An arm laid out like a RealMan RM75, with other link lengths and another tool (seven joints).
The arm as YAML. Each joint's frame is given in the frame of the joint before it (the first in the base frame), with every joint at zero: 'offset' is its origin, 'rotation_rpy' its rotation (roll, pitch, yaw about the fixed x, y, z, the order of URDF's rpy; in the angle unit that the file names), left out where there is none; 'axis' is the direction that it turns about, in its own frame. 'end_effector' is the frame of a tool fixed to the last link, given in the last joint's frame.
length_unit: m
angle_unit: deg
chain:
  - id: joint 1
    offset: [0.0, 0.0, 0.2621]
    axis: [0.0, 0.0, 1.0]
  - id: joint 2
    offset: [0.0, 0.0, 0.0]
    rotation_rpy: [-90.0, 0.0, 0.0]
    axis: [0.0, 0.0, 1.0]
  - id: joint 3
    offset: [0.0, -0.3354, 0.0]
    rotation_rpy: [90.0, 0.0, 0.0]
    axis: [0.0, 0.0, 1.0]
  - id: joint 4
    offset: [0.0, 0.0, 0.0]
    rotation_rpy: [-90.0, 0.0, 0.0]
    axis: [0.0, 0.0, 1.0]
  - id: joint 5
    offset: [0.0, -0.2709, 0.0]
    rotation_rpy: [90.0, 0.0, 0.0]
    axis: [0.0, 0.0, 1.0]
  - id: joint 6
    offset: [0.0, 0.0, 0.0]
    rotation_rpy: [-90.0, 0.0, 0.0]
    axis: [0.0, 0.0, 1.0]
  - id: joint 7
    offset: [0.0, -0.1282, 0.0]
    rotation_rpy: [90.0, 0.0, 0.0]
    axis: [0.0, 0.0, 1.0]
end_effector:
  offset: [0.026, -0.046, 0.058]
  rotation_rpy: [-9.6, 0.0, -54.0]
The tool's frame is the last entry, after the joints.
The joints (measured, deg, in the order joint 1, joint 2, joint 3, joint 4, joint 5, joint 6, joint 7), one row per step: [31.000, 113.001, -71.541, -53.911, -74.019, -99.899, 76.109]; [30.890, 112.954, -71.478, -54.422, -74.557, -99.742, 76.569]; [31.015, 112.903, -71.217, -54.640, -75.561, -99.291, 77.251]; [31.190, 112.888, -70.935, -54.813, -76.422, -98.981, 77.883]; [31.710, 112.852, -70.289, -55.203, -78.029, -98.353, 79.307]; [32.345, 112.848, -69.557, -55.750, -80.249, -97.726, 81.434]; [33.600, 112.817, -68.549, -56.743, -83.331, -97.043, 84.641]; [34.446, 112.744, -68.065, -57.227, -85.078, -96.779, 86.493]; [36.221, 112.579, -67.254, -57.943, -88.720, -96.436, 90.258]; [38.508, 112.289, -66.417, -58.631, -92.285, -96.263, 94.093]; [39.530, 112.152, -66.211, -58.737, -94.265, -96.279, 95.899]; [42.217, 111.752, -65.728, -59.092, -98.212, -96.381, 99.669]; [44.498, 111.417, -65.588, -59.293, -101.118, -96.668, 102.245]
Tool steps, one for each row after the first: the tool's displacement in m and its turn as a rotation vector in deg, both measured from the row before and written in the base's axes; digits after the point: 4 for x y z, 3 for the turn. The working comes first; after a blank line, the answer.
Tool pose at each row, in the base's axes (x y z in m, rotation vector in deg; the steps are taken from these numbers as rounded here): [0.1850, 0.4649, -0.0130, -134.031, -85.794, 51.498]; [0.1857, 0.4650, -0.0125, -134.581, -85.872, 50.798]; [0.1874, 0.4671, -0.0128, -135.679, -85.473, 49.569]; [0.1884, 0.4689, -0.0129, -136.575, -85.154, 48.633]; [0.1887, 0.4734, -0.0124, -138.187, -84.489, 46.880]; [0.1895, 0.4781, -0.0126, -140.643, -83.472, 44.748]; [0.1867, 0.4853, -0.0118, -143.792, -82.509, 41.809]; [0.1845, 0.4894, -0.0113, -145.616, -82.065, 40.141]; [0.1810, 0.4970, -0.0112, -149.576, -80.937, 36.655]; [0.1733, 0.5063, -0.0091, -153.076, -80.163, 32.928]; [0.1720, 0.5097, -0.0096, -155.221, -79.564, 30.807]; [0.1634, 0.5190, -0.0080, -158.892, -78.962, 26.113]; [0.1543, 0.5258, -0.0069, 159.362, 78.231, -22.063]

[0.0007, 0.0001, 0.0005, 0.019, -0.626, -0.125]; [0.0017, 0.0021, -0.0003, 0.030, -1.010, -0.599]; [0.0010, 0.0018, -0.0001, -0.024, -0.803, -0.469]; [0.0003, 0.0045, 0.0005, -0.010, -1.453, -0.905]; [0.0008, 0.0047, -0.0002, -0.359, -2.000, -1.280]; [-0.0028, 0.0072, 0.0008, -0.499, -2.771, -1.391]; [-0.0022, 0.0041, 0.0005, -0.373, -1.627, -0.703]; [-0.0035, 0.0076, 0.0001, -0.940, -3.437, -1.568]; [-0.0077, 0.0093, 0.0021, -0.701, -3.404, -1.226]; [-0.0013, 0.0034, -0.0005, -0.534, -1.982, -0.795]; [-0.0086, 0.0093, 0.0016, -0.691, -4.007, -1.086]; [-0.0091, 0.0068, 0.0011, -0.492, -3.117, -0.305]
